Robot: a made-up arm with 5 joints.
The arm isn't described. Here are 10 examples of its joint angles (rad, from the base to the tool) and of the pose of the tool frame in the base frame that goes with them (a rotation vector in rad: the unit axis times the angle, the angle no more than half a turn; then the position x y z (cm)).
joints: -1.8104 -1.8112 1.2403 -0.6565 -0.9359
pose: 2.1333 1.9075 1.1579 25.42 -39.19 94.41
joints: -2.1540 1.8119 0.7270 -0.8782 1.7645
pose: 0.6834 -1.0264 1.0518 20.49 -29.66 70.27
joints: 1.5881 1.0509 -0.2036 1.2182 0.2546
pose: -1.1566 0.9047 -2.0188 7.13 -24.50 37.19
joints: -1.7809 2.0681 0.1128 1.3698 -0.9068
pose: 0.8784 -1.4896 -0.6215 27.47 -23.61 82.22
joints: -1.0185 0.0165 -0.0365 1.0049 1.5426
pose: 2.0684 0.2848 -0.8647 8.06 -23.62 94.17
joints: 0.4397 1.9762 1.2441 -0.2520 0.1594
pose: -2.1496 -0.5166 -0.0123 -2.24 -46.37 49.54
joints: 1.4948 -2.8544 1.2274 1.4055 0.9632
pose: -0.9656 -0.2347 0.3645 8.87 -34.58 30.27
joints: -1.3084 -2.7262 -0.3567 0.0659 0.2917
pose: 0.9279 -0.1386 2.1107 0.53 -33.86 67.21
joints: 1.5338 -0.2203 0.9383 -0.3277 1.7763
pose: 1.2945 -0.8107 0.3762 4.01 -24.83 43.21
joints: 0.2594 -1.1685 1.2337 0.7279 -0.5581
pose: -1.0724 -1.3373 -2.4752 -4.92 -44.42 63.02
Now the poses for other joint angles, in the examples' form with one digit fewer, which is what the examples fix.
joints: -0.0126 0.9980 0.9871 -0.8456 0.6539
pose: 2.241 1.177 -0.671 1.6 -38.1 76.9
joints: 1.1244 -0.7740 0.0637 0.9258 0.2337
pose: -0.063 -0.655 2.816 11.9 -30.5 35.3
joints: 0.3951 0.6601 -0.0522 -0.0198 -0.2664
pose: 2.460 -1.139 0.871 -14.5 -24.6 66.0
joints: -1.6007 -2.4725 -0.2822 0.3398 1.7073
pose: 1.182 -0.022 0.482 0.7 -23.2 79.5
